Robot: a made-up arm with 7 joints. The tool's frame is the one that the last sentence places.
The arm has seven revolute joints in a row. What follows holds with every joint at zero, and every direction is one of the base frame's. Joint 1 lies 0.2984 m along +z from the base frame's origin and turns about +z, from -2.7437 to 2.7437 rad. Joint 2 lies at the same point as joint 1 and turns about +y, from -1.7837 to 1.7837 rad. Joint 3 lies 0.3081 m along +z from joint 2 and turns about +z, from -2.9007 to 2.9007 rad. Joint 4 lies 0.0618 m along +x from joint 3 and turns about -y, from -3.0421 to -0.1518 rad. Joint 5 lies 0.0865 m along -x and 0.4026 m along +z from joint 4 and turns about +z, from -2.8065 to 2.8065 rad. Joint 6 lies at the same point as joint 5 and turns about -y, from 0.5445 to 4.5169 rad. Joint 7 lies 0.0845 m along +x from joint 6 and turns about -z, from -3.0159 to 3.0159 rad. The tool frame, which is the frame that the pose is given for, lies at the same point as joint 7; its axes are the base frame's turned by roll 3.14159, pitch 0 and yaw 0 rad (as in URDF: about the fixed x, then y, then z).
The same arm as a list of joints. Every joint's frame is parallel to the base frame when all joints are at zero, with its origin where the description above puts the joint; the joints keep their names.
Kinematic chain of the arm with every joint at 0, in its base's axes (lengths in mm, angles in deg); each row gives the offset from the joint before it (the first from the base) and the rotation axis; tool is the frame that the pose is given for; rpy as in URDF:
joint 1: xyz 0 0 298.4 axis +z
joint 2: xyz 0 0 0 axis +y
joint 3: xyz 0 0 308.1 axis +z
joint 4: xyz 61.8 0 0 axis -y
joint 5: xyz -86.5 0 402.6 axis +z
joint 6: xyz 0 0 0 axis -y
joint 7: xyz 84.5 0 0 axis -z
tool: xyz 0 0 0 rpy 180 0 0
Joint limits (deg, base to tool): -157.2..157.2 -102.2..102.2 -166.2..166.2 -174.3..-8.7 -160.8..160.8 31.2..258.8 -172.8..172.8

